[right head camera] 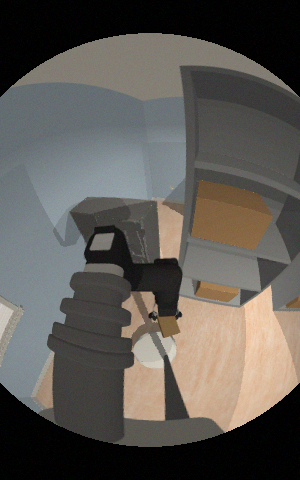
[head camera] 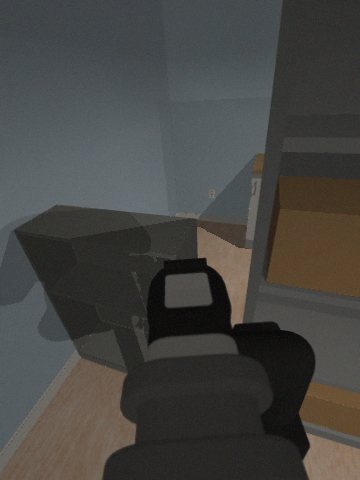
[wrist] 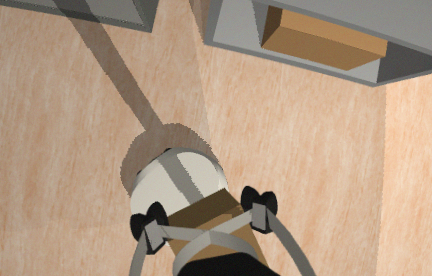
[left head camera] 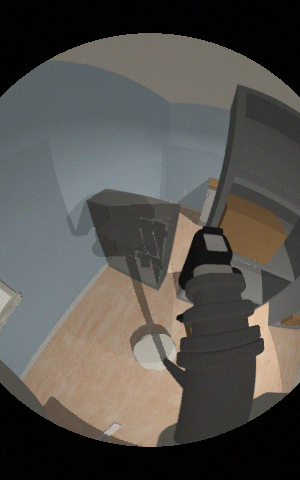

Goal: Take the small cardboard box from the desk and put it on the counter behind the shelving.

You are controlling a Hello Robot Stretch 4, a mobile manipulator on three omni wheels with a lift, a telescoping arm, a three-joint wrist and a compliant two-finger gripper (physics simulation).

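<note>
The small cardboard box is brown and hangs tilted between the fingers, above the floor. My gripper is shut on it, with a fingertip at each side. The black wrist hides gripper and box in the head view. The tall grey shelving stands to the right of the arm. Past its left side, part of the counter shows, with a wooden top and white front. The desk does not show in the current views.
A low dark grey shelf unit stands ahead by the left wall, with a passage between it and the shelving. Larger cardboard boxes sit in the shelving, one higher and one near the floor.
</note>
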